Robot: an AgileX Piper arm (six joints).
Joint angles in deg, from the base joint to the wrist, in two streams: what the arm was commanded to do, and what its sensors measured. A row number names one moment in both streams.
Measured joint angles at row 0:
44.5, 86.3, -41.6, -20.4, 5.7, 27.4
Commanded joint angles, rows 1 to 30:
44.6, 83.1, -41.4, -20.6, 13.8, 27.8
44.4, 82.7, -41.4, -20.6, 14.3, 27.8
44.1, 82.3, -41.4, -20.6, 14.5, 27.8
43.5, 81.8, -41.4, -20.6, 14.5, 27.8
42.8, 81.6, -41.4, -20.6, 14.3, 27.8
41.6, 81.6, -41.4, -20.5, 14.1, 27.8
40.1, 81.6, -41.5, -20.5, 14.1, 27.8
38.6, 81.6, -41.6, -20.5, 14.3, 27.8
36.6, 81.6, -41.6, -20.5, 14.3, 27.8
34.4, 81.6, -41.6, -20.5, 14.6, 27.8
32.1, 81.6, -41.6, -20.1, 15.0, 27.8
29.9, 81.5, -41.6, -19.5, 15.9, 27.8
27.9, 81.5, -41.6, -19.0, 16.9, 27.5
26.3, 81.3, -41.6, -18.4, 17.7, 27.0
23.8, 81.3, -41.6, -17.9, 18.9, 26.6
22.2, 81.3, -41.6, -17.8, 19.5, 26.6
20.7, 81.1, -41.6, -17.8, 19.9, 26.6
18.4, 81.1, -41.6, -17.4, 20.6, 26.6
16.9, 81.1, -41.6, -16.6, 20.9, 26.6
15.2, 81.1, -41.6, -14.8, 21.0, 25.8
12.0, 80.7, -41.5, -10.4, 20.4, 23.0
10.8, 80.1, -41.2, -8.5, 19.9, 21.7
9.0, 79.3, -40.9, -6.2, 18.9, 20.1
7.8, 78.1, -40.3, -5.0, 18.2, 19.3
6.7, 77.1, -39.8, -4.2, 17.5, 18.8
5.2, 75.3, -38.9, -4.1, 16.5, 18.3
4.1, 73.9, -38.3, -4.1, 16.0, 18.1
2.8, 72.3, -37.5, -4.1, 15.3, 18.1
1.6, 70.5, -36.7, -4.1, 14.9, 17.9
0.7, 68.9, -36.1, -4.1, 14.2, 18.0
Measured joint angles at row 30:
4.6, 74.5, -38.6, -4.7, 16.8, 19.2
